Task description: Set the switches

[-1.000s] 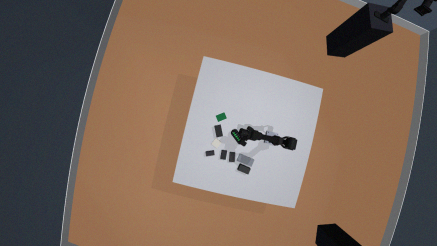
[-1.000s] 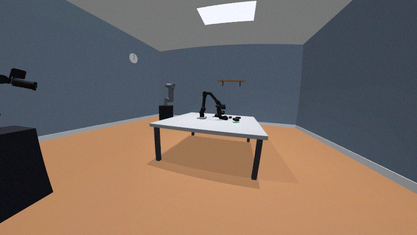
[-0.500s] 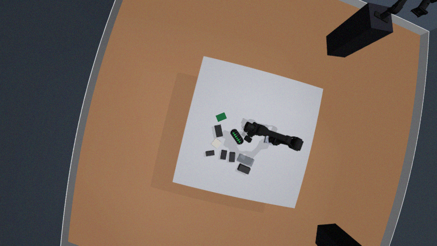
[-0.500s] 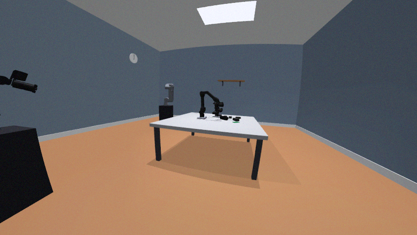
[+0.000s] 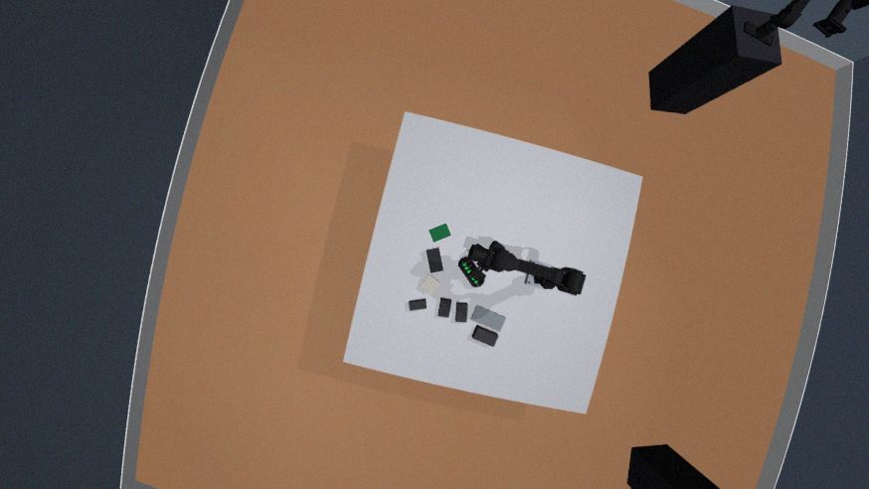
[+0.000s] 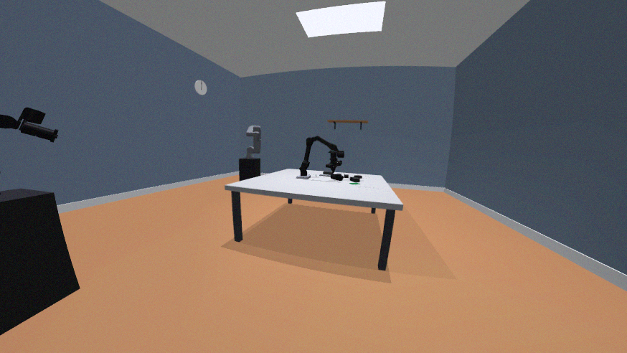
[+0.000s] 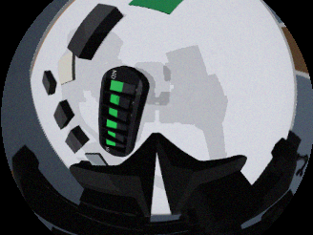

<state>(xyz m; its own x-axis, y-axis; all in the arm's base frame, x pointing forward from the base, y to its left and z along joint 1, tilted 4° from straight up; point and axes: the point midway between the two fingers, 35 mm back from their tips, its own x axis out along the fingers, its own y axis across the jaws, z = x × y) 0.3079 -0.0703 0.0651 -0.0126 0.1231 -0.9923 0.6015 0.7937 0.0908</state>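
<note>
The cream square is 24 cm ahead of my gripper tip, 12 cm to the left of it and 7 cm below it. Also, from my gripper tip: green card: 20 cm ahead, 14 cm to the right, 7 cm below; then grey plate: 6 cm behind, 28 cm to the left, 7 cm below.
</note>
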